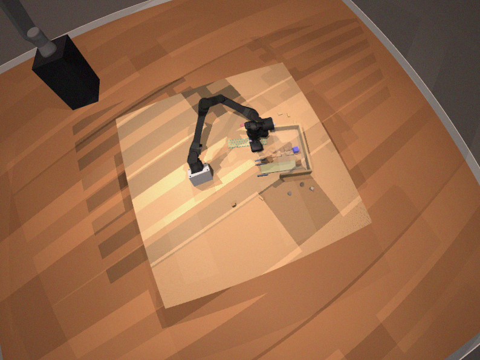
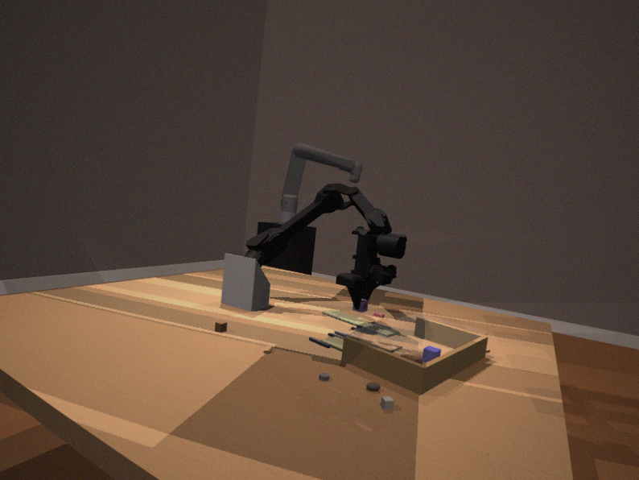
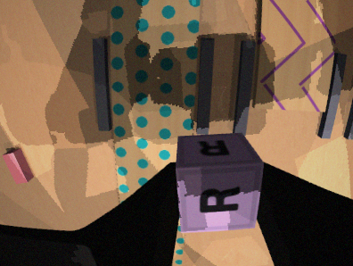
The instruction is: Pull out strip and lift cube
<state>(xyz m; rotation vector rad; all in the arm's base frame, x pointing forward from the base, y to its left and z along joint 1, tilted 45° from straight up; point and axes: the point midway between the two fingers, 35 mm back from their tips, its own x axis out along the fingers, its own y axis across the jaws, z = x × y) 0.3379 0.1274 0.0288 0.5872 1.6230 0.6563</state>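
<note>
My gripper tip is now 80 mm short of the zigzag strip, 70 mm to the left of it and 50 mm above it. Also, from my gripper tip: pink block: 20 mm behind, 160 mm to the left, 50 mm below.
</note>
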